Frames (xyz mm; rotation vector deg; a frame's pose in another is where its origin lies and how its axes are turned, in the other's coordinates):
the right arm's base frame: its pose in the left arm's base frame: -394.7 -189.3 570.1 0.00 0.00 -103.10
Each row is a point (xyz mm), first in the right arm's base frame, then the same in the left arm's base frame.
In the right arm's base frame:
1: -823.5 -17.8 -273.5
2: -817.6 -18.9 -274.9
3: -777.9 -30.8 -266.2
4: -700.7 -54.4 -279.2
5: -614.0 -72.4 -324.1
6: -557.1 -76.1 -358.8
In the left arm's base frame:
1: -225.4 616.8 296.6
2: -227.8 611.3 295.2
3: -248.4 575.3 303.9
4: -288.9 505.5 290.9
5: -326.1 425.1 246.0
6: -342.6 370.6 211.3

